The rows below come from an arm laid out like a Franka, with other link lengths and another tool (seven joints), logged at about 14 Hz.
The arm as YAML. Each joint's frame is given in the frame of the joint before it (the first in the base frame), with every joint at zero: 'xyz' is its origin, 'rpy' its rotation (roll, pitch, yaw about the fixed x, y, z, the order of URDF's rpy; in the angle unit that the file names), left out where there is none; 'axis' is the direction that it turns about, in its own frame. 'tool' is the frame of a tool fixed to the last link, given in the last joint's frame.
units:
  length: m
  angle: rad
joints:
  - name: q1
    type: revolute
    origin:
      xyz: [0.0, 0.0, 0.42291]
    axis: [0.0, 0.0, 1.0]
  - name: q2
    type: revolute
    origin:
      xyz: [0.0, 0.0, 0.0]
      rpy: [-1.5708, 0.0, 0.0]
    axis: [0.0, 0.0, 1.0]
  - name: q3
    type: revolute
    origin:
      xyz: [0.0, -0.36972, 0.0]
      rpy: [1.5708, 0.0, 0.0]
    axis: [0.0, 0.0, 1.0]
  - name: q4
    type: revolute
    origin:
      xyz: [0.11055, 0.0, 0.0]
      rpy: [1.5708, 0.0, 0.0]
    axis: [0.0, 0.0, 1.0]
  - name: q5
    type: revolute
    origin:
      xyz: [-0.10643, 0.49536, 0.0]
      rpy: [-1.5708, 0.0, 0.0]
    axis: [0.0, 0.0, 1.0]
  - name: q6
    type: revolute
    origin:
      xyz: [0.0, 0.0, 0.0]
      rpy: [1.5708, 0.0, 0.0]
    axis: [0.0, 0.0, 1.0]
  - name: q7
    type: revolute
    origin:
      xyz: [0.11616, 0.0, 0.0]
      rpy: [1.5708, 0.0, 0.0]
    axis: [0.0, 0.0, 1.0]
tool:
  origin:
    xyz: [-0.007, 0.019, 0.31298]
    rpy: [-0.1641, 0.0, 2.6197]
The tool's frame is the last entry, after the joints.
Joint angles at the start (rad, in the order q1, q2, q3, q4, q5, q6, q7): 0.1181, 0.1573, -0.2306, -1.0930, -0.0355, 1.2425, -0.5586
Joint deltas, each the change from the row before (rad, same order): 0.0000, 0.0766, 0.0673, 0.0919, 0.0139, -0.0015, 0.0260; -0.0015, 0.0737, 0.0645, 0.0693, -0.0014, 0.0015, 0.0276; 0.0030, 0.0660, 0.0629, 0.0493, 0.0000, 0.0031, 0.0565; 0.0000, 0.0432, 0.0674, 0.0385, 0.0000, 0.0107, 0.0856; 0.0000, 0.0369, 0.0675, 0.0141, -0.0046, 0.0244, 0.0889; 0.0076, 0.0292, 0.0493, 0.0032, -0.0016, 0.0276, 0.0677; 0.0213, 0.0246, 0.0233, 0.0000, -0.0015, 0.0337, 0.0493; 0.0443, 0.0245, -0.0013, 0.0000, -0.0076, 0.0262, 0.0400; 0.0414, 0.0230, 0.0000, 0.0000, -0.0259, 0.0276, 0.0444; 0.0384, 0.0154, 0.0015, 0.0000, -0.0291, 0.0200, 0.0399; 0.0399, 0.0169, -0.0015, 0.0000, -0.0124, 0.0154, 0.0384; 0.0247, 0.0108, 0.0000, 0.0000, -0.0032, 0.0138, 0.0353; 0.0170, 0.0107, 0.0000, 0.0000, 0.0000, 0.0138, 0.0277; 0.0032, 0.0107, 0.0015, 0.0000, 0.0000, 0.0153, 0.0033; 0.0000, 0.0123, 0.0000, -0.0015, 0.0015, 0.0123, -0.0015; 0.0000, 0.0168, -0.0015, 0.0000, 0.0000, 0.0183, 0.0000
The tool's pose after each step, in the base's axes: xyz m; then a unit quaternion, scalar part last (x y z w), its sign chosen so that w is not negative. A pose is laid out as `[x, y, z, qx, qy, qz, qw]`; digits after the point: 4 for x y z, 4 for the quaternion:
[0.7452, -0.0467, 0.7119, 0.4796, -0.8749, -0.0447, 0.0507]
[0.7710, -0.0024, 0.6933, 0.4950, -0.8661, -0.0474, 0.0511]
[0.7897, 0.0435, 0.6681, 0.4981, -0.8636, -0.0574, 0.0531]
[0.8005, 0.0885, 0.6555, 0.4889, -0.8686, -0.0679, 0.0439]
[0.8096, 0.1319, 0.6366, 0.4765, -0.8747, -0.0802, 0.0373]
[0.8157, 0.1712, 0.6186, 0.4691, -0.8778, -0.0916, 0.0324]
[0.8220, 0.2061, 0.6027, 0.4654, -0.8793, -0.0972, 0.0265]
[0.8242, 0.2423, 0.5849, 0.4655, -0.8795, -0.0953, 0.0270]
[0.8270, 0.2719, 0.5685, 0.4616, -0.8827, -0.0846, 0.0265]
[0.8263, 0.2985, 0.5579, 0.4592, -0.8850, -0.0722, 0.0254]
[0.8214, 0.3293, 0.5450, 0.4584, -0.8858, -0.0673, 0.0263]
[0.8178, 0.3508, 0.5371, 0.4537, -0.8883, -0.0669, 0.0242]
[0.8160, 0.3670, 0.5291, 0.4491, -0.8906, -0.0680, 0.0221]
[0.8196, 0.3732, 0.5214, 0.4498, -0.8902, -0.0692, 0.0197]
[0.8236, 0.3757, 0.5109, 0.4506, -0.8897, -0.0707, 0.0205]
[0.8303, 0.3779, 0.4977, 0.4501, -0.8899, -0.0713, 0.0197]

